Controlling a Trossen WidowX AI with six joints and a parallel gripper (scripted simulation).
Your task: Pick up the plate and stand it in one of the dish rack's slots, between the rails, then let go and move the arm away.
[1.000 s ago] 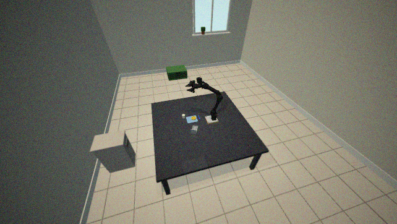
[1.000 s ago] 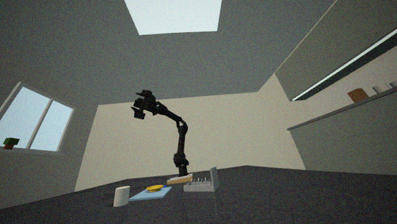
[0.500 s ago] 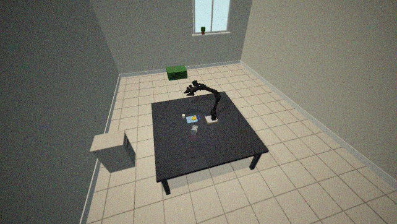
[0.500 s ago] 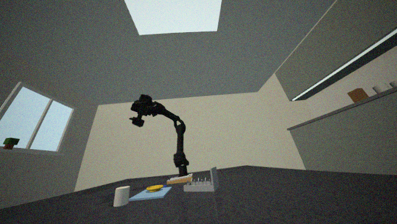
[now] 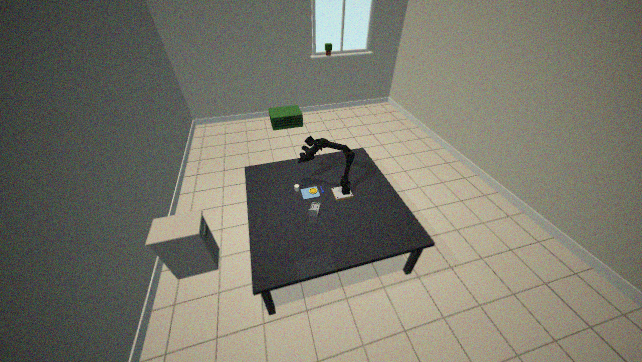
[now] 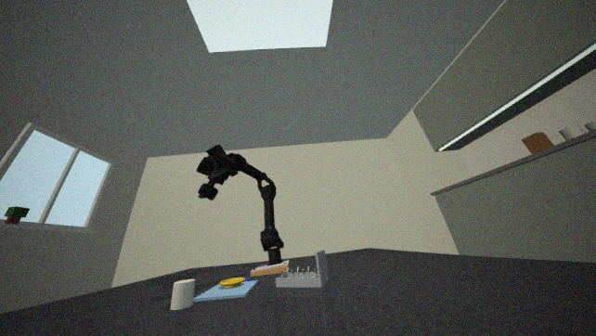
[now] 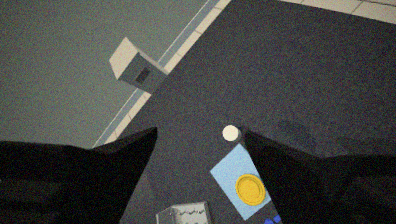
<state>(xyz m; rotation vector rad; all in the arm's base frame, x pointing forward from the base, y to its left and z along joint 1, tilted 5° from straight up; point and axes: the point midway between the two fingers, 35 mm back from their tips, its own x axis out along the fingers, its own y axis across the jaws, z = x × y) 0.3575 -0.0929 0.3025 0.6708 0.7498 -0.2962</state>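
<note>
My gripper tip is now 280 mm above the yellow plate, 90 mm past it and 60 mm to the right of it. The rest, counted from my gripper tip: blue mat (290 mm below, 70 mm to the left, 70 mm behind); then dish rack (270 mm to the left, 270 mm below, 90 mm behind); then white cup (270 mm below, 50 mm ahead, 10 mm to the left).
</note>
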